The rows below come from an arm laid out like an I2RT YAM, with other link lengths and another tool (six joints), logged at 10 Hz.
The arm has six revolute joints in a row. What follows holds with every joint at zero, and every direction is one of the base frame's.
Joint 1 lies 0.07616 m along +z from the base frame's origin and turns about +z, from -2.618 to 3.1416 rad.
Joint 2 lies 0.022 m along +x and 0.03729 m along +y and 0.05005 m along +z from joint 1 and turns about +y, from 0 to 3.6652 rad.
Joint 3 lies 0.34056 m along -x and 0.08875 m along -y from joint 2 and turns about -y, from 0 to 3.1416 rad.
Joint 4 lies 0.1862 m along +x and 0.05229 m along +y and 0.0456 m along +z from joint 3 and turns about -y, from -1.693 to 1.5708 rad.
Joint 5 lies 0.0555 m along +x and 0.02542 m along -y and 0.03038 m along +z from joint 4 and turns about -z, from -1.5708 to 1.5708 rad.
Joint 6 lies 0.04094 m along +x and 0.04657 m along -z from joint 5 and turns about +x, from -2.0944 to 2.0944 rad.
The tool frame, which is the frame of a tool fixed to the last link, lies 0.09 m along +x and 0.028 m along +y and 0.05 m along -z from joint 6; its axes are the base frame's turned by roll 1.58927, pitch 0.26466 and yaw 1.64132 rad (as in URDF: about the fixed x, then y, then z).
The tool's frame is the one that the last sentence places.
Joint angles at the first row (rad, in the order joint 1, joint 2, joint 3, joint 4, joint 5, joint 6):
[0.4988 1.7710 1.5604 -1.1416 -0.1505 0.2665]
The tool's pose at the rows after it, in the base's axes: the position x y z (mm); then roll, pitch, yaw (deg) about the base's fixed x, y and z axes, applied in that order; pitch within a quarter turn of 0, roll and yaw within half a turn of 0:
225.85, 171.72, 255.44, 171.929, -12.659, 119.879
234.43, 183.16, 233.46, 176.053, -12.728, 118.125
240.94, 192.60, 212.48, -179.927, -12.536, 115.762
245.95, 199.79, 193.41, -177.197, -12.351, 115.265
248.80, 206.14, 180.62, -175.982, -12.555, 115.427
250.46, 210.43, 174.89, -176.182, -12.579, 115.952
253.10, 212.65, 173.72, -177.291, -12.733, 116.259
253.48, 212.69, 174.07, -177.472, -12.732, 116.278
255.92, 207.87, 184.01, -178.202, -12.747, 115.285
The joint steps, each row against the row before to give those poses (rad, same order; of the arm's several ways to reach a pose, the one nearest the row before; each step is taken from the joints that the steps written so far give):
[0.0240 0.0915 -0.0011 0.0164 0.0000 0.0312]
[0.0153 0.0813 -0.0004 0.0160 0.0004 0.0306]
[0.0110 0.0744 0.0000 0.0115 0.0000 0.0374]
[0.0096 0.0633 0.0000 0.0179 -0.0019 0.0080]
[0.0095 0.0405 0.0000 0.0207 -0.0061 0.0019]
[0.0084 0.0152 0.0000 0.0186 0.0000 0.0000]
[0.0011 0.0004 0.0004 0.0191 -0.0004 0.0000]
[-0.0003 -0.0011 0.0007 0.0012 0.0004 0.0000]
[-0.0164 -0.0206 0.0180 -0.0256 0.0011 0.0038]

